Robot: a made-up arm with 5 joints.
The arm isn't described. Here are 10 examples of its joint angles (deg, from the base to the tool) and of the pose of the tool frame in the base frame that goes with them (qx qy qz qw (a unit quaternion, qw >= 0); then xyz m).
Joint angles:
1: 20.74 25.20 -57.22 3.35 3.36
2: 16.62 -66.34 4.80 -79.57 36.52
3: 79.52 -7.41 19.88 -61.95 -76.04
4: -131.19 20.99 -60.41 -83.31 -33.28
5: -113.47 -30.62 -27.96 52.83 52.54
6: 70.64 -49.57 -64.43 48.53 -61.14
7: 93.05 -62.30 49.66 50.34 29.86
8: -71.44 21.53 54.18 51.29 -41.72
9: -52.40 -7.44 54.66 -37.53 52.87
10: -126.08 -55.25 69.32 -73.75 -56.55
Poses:
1: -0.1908 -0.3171 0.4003 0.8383 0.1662 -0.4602 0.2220
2: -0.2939 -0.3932 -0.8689 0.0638 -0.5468 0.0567 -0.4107
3: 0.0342 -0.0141 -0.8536 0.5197 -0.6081 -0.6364 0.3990
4: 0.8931 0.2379 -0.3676 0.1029 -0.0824 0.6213 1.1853
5: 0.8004 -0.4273 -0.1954 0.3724 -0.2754 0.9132 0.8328
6: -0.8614 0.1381 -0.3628 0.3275 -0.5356 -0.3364 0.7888
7: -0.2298 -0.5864 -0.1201 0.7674 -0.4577 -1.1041 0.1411
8: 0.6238 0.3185 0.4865 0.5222 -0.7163 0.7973 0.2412
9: 0.3116 0.1723 -0.7127 0.6044 -0.7740 1.0134 0.3577
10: 0.0230 -0.7960 -0.0569 0.6022 -0.2579 0.0914 1.5718
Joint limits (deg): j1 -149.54..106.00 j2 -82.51..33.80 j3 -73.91..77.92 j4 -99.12..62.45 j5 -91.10..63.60
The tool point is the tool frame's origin. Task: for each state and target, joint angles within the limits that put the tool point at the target. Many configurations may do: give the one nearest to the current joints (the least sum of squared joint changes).
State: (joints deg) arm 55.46 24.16 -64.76 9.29 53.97
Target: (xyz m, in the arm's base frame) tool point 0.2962 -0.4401 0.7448
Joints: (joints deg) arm 87.73 24.67 -72.84 6.12 46.26
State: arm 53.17 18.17 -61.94 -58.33 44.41
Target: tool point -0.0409 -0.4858 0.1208
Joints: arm 16.23 -2.75 -57.29 -62.06 34.66
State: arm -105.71 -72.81 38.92 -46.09 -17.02
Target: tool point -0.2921 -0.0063 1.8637
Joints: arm -137.75 -71.90 44.68 -39.65 -14.00
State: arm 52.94 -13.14 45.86 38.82 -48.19
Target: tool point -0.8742 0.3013 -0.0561
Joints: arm 11.19 -18.96 72.92 26.57 -47.93
